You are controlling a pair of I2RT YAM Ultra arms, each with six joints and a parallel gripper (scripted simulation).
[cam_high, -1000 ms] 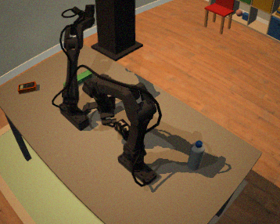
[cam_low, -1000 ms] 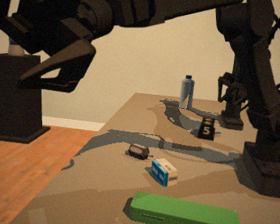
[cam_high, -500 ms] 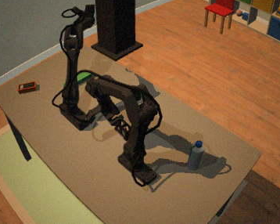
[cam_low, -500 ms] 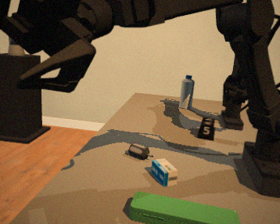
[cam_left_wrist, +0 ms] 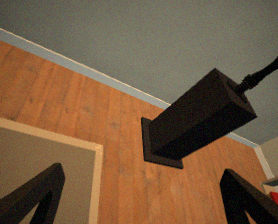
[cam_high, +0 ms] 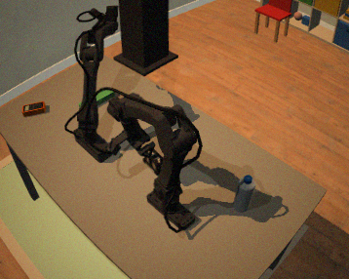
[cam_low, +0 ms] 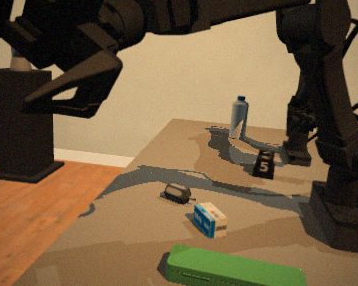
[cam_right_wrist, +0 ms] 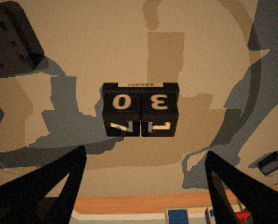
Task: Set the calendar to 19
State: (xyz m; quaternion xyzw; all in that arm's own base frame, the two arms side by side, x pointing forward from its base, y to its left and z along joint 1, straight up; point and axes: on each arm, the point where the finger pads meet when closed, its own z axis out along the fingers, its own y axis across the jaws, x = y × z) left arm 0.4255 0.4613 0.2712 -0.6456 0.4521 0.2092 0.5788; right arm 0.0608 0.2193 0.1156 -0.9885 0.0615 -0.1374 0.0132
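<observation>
The black cube lies 50 mm ahead of my right hand, 40 mm to the right of it and 100 mm below it. Round my right hand: blue-and-white box 190 mm ahead, 350 mm to the left, 120 mm below; then green box 140 mm ahead, 500 mm to the left, 120 mm below; then dark grey object 260 mm ahead, 250 mm to the left, 120 mm below.
</observation>
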